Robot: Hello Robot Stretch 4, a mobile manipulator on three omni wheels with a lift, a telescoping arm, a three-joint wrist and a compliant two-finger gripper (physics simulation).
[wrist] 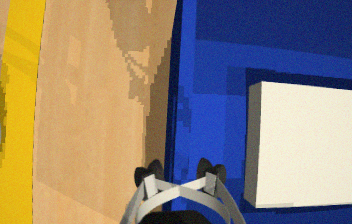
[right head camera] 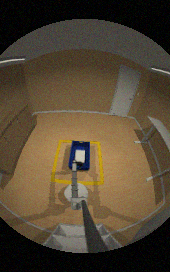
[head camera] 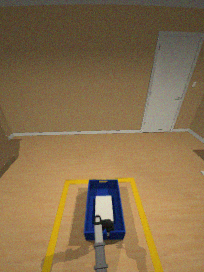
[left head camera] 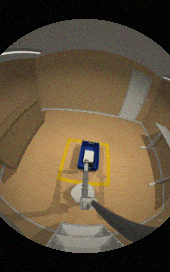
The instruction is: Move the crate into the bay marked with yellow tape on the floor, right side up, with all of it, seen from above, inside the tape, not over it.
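Frame: origin at the robot's base, x right, y ahead, z up, level; metres.
Seen in the pictures: gripper, fingertip midpoint: [head camera: 107, 233] [left head camera: 88, 167].
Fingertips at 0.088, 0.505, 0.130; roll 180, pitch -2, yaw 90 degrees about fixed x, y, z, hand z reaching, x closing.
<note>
A point is followed by its place in that frame, as x, y, z.
The blue crate [head camera: 120, 215] @(0.262, 0.668, 0.081) [left head camera: 96, 161] @(0.251, 0.641, 0.114) [right head camera: 88, 161] @(0.257, 0.600, 0.167) [wrist: 212, 122] @(0.034, 0.581, -0.009) is right side up, with a white block [head camera: 104, 207] @(0.094, 0.793, 0.044) [left head camera: 88, 155] @(0.089, 0.803, 0.044) [right head camera: 80, 155] @(0.107, 0.793, 0.044) [wrist: 305, 145] @(0.080, 0.731, 0.044) inside. My gripper [head camera: 106, 228] [wrist: 180, 171] @(0.088, 0.505, 0.130) is shut on the crate's near end wall, one finger outside and one inside. The yellow tape [head camera: 59, 215] @(-0.465, 0.789, -0.027) [left head camera: 108, 165] @(0.563, 0.598, -0.023) [right head camera: 101, 165] @(0.565, 0.552, -0.024) [wrist: 21, 100] @(-0.020, 0.221, -0.026) surrounds most of the crate in the head views. The crate's far end overlaps the far strip in these slanted views; whether it is over the tape from above, and its height off the floor, I cannot tell.
A brown cabinet [left head camera: 22, 140] @(-1.587, 0.829, 0.284) [right head camera: 16, 142] @(-1.580, 0.910, 0.319) stands along the left wall. A white door [head camera: 172, 82] @(1.802, 2.571, 1.227) is in the far wall at the right. White shelving [left head camera: 164, 135] [right head camera: 160, 131] is at the right. Pale open bins [left head camera: 82, 231] @(0.046, -0.891, 0.073) [right head camera: 77, 231] @(-0.022, -0.891, 0.073) show at the bottom.
</note>
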